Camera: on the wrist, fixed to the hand. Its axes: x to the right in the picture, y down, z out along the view.
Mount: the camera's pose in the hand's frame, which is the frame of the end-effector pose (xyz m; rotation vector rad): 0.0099 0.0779 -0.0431 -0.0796 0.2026 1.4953
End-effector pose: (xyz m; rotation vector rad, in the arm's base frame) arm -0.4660 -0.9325 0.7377 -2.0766 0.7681 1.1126
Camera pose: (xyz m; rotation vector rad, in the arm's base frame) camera -0.4983 -1.0153 0.7267 1.2625 -2.2545 -1.3777
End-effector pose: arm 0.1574 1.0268 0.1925 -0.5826 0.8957 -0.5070
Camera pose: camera 0.1396 1.0669 0.1144 0.1738 1.2801 0.8393
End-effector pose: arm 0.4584 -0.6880 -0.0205 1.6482 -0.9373 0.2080
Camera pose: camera 0.4275 -0.6551 0.0569 0.5305 -1.8018 1.2706
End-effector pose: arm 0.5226 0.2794 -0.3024 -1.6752 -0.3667 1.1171
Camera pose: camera 0.5415 0.2291 -0.3740 -2.0512 1.1984 1.8945
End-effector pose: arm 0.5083 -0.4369 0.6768 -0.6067 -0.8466 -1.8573
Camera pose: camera 0.5735 -0.4982 0.6791 -0.7565 -0.0247 -0.5431
